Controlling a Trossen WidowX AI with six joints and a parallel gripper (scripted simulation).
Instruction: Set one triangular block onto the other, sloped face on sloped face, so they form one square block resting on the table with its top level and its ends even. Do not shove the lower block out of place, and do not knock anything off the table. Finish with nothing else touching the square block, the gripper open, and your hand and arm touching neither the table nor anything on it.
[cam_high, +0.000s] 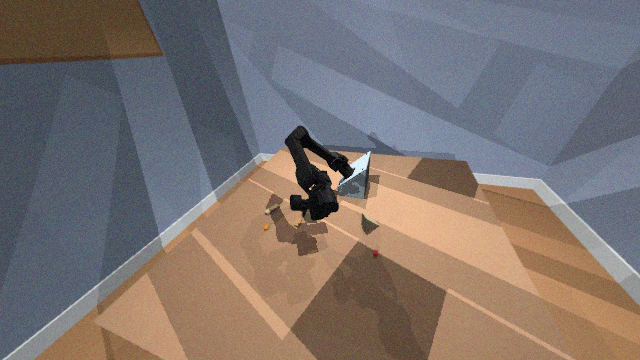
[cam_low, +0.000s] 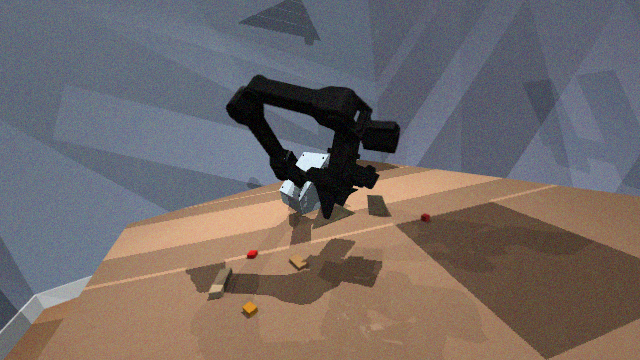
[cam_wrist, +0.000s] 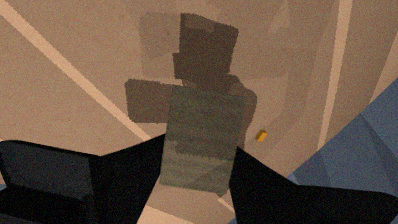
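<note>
Right now the triangular block is 22 cm to the left of my gripper tip, 12 cm behind it and 8 cm below it. Also, from my gripper tip: orange cube: 21 cm to the right, 9 cm below, 5 cm ahead; small tan piece: 10 cm below, 8 cm to the right, 3 cm behind; tan bar: 25 cm to the right, 9 cm below, 6 cm behind.
</note>
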